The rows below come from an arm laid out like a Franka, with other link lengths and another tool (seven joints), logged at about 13 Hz.
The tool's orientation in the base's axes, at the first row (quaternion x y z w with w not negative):
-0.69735 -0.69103 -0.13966 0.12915
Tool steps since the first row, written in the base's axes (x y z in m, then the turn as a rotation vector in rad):
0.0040 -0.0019 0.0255 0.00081 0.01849 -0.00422
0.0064 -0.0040 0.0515 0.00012 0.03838 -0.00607
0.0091 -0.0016 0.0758 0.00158 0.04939 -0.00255
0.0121 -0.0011 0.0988 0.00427 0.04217 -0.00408
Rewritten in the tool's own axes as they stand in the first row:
0.0078 0.0044 -0.0243 0.01558 0.00054 0.01083
0.0156 0.0071 -0.0492 0.03334 -0.00040 0.01995
0.0269 0.0101 -0.0708 0.04488 0.00097 0.02082
0.0359 0.0134 -0.0919 0.03762 0.00373 0.01959

